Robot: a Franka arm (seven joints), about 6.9 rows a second.
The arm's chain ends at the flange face. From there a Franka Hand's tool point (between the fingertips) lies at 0.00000 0.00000 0.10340 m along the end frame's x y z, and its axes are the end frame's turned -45 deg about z.
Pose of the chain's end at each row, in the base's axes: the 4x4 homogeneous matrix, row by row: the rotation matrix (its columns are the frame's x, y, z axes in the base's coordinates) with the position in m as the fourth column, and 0 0 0 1 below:
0.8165 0.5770 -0.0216 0.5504; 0.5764 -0.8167 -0.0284 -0.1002; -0.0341 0.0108 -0.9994 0.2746; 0 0 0 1
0.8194 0.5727 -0.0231 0.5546; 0.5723 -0.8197 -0.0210 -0.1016; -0.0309 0.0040 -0.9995 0.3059; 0 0 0 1
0.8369 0.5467 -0.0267 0.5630; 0.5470 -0.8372 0.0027 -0.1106; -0.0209 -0.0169 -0.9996 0.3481; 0 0 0 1
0.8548 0.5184 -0.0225 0.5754; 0.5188 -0.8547 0.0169 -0.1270; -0.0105 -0.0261 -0.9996 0.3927; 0 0 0 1
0.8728 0.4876 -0.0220 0.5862; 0.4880 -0.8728 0.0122 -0.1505; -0.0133 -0.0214 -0.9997 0.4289; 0 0 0 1
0.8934 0.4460 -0.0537 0.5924; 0.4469 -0.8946 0.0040 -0.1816; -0.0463 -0.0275 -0.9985 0.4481; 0 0 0 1
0.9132 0.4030 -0.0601 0.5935; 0.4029 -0.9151 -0.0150 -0.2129; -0.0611 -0.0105 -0.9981 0.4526; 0 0 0 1
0.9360 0.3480 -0.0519 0.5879; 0.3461 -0.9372 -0.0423 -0.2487; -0.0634 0.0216 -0.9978 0.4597; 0 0 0 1
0.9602 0.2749 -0.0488 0.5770; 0.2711 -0.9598 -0.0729 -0.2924; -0.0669 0.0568 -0.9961 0.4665; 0 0 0 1
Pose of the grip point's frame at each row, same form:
0.1694 0.9854 -0.0216 0.5482; 0.9851 -0.1699 -0.0284 -0.1031; -0.0317 -0.0165 -0.9994 0.1713; 0 0 0 1
0.1744 0.9844 -0.0231 0.5522; 0.9843 -0.1749 -0.0210 -0.1038; -0.0247 -0.0190 -0.9995 0.2026; 0 0 0 1
0.2052 0.9784 -0.0267 0.5602; 0.9788 -0.2052 0.0027 -0.1103; -0.0028 -0.0267 -0.9996 0.2447; 0 0 0 1
0.2379 0.9710 -0.0225 0.5731; 0.9712 -0.2375 0.0169 -0.1253; 0.0110 -0.0259 -0.9996 0.2893; 0 0 0 1
0.2724 0.9619 -0.0220 0.5839; 0.9622 -0.2721 0.0122 -0.1492; 0.0057 -0.0245 -0.9997 0.3255; 0 0 0 1
0.3164 0.9471 -0.0537 0.5868; 0.9486 -0.3166 0.0040 -0.1812; -0.0133 -0.0522 -0.9985 0.3449; 0 0 0 1
0.3608 0.9307 -0.0601 0.5873; 0.9320 -0.3622 -0.0150 -0.2145; -0.0358 -0.0506 -0.9981 0.3494; 0 0 0 1
0.4158 0.9079 -0.0519 0.5825; 0.9074 -0.4180 -0.0423 -0.2531; -0.0601 -0.0296 -0.9978 0.3565; 0 0 0 1
0.4846 0.8733 -0.0488 0.5720; 0.8704 -0.4870 -0.0729 -0.2999; -0.0875 -0.0071 -0.9961 0.3635; 0 0 0 1

